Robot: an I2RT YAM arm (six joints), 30 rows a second.
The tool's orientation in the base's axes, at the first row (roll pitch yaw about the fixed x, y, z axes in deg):
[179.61 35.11 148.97]
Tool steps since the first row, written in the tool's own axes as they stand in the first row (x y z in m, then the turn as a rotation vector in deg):
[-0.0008 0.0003 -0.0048 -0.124 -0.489 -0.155]
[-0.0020 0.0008 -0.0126 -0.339 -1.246 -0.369]
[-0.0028 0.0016 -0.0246 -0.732 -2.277 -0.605]
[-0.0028 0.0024 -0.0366 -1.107 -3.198 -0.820]
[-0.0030 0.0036 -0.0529 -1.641 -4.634 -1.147]
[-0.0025 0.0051 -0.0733 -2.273 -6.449 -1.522]
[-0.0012 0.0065 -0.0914 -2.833 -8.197 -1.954]
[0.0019 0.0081 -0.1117 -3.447 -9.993 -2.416]
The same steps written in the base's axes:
[-0.0017 0.0013 0.0044 -0.240 -0.427 0.195]
[-0.0044 0.0035 0.0115 -0.584 -1.106 0.490]
[-0.0094 0.0073 0.0217 -0.953 -2.089 0.903]
[-0.0150 0.0115 0.0316 -1.269 -2.975 1.290]
[-0.0223 0.0172 0.0450 -1.792 -4.339 1.856]
[-0.0320 0.0246 0.0614 -2.465 -6.055 2.516]
[-0.0412 0.0316 0.0755 -3.182 -7.667 3.182]
[-0.0526 0.0402 0.0903 -3.900 -9.334 3.903]

